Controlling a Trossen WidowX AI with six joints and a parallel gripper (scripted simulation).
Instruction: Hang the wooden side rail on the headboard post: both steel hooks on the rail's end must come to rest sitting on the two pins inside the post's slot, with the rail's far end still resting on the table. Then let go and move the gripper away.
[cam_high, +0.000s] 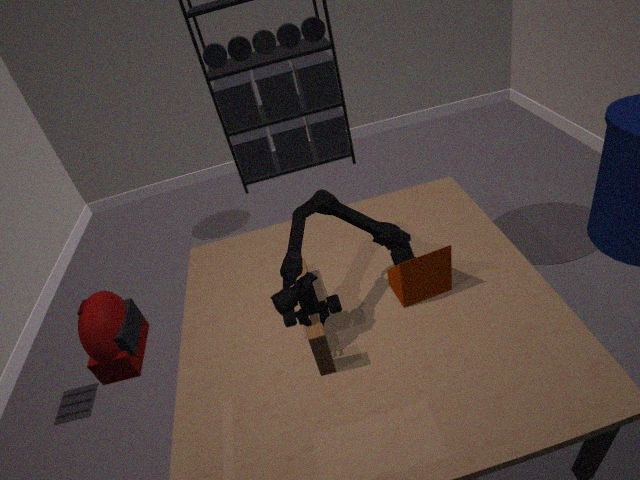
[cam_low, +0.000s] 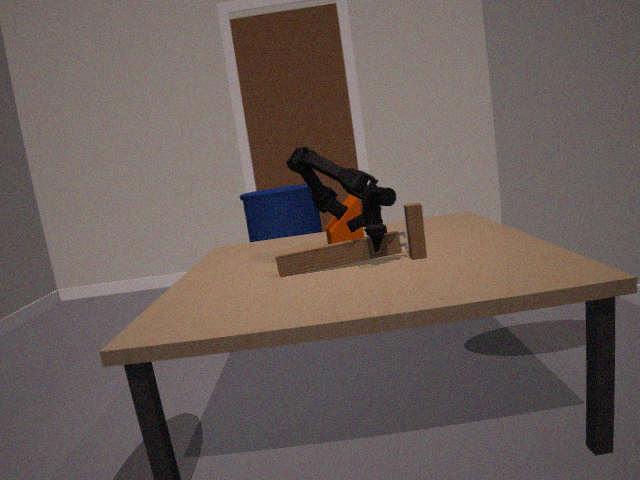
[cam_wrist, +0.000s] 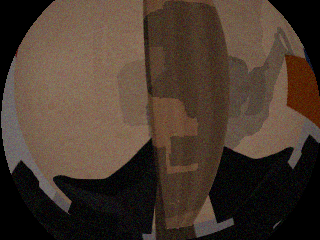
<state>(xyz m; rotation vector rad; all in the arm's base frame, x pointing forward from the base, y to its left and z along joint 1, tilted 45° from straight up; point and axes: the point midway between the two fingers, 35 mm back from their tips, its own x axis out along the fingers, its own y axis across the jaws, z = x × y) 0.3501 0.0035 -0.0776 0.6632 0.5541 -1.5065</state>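
Now: gripper tip 13 cm to the right of the headboard post, 4 cm below it and 1 cm short of it.
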